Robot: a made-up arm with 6 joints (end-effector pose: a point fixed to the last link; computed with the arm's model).
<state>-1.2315 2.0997 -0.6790 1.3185 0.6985 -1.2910</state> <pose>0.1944 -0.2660 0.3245 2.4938 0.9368 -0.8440</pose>
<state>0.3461 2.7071 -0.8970 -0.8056 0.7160 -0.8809</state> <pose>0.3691 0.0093 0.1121 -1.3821 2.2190 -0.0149</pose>
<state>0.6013 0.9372 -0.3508 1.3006 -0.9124 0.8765</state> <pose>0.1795 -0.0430 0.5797 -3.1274 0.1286 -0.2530</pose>
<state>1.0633 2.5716 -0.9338 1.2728 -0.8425 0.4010</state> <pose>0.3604 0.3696 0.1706 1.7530 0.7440 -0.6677</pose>
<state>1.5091 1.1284 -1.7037 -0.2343 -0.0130 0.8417</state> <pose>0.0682 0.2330 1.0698 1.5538 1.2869 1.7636</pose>
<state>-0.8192 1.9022 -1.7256 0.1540 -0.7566 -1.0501</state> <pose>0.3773 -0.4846 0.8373 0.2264 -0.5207 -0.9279</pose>
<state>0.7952 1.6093 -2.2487 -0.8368 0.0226 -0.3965</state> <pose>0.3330 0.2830 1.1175 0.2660 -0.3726 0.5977</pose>
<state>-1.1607 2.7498 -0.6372 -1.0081 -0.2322 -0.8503</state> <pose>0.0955 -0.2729 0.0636 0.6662 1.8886 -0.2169</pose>
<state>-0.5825 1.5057 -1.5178 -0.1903 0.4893 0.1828</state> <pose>0.3503 -0.2908 0.7778 1.4248 0.2422 -0.7989</pose>
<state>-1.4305 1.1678 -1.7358 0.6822 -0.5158 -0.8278</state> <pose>-0.0685 -0.1735 1.0898 0.3547 -1.3772 -0.9104</pose>
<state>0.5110 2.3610 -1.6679 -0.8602 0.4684 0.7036</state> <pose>0.6906 0.2866 0.3683 0.6809 1.1230 -0.4269</pose>
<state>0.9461 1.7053 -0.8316 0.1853 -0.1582 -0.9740</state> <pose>0.3062 0.3611 0.4921 -0.0522 1.0146 0.5621</pose>
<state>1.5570 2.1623 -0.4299 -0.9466 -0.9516 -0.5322</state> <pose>-0.0541 0.4216 0.3242 -0.8215 1.1906 1.8441</pose>
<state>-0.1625 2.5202 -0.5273 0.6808 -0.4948 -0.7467</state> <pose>0.3098 -0.1138 0.1599 0.8597 1.4370 -1.2481</pose>
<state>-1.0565 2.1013 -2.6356 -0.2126 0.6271 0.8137</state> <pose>0.2708 -0.6230 0.8937 1.8145 -0.7698 -0.6617</pose>
